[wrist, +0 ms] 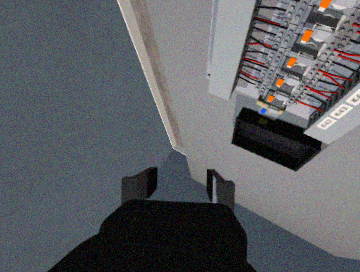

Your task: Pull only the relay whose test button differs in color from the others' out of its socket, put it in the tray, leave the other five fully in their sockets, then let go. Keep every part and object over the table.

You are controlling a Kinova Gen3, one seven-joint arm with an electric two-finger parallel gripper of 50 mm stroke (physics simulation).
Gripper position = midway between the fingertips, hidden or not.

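Visible to me: relay (318,32), my gripper (181,178).
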